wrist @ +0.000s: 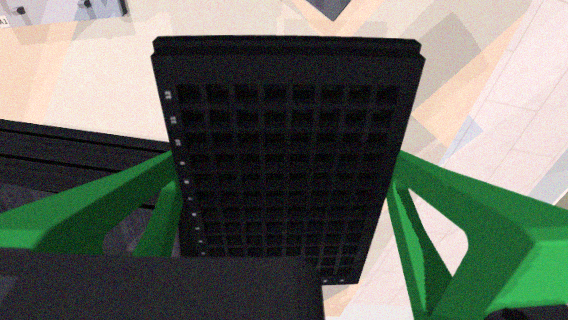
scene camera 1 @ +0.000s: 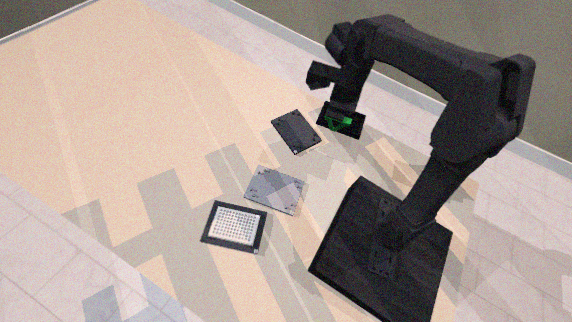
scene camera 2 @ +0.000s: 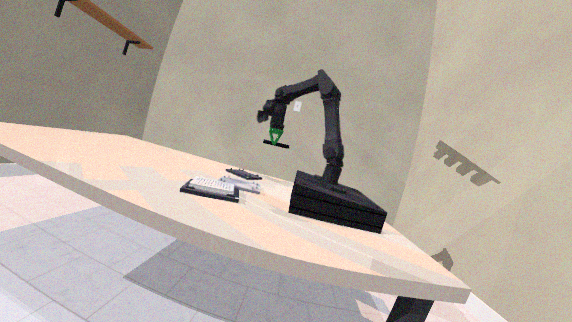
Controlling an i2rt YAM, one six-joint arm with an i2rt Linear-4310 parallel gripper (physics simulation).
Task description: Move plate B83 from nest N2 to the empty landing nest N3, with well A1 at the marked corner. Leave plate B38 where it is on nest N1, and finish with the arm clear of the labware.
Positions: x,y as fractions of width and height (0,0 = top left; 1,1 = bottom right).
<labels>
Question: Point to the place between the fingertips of my gripper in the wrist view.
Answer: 0.50,0.50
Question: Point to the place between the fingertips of my gripper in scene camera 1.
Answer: At 0.59,0.37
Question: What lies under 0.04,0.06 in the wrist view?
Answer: A grey nest plate.
</labels>
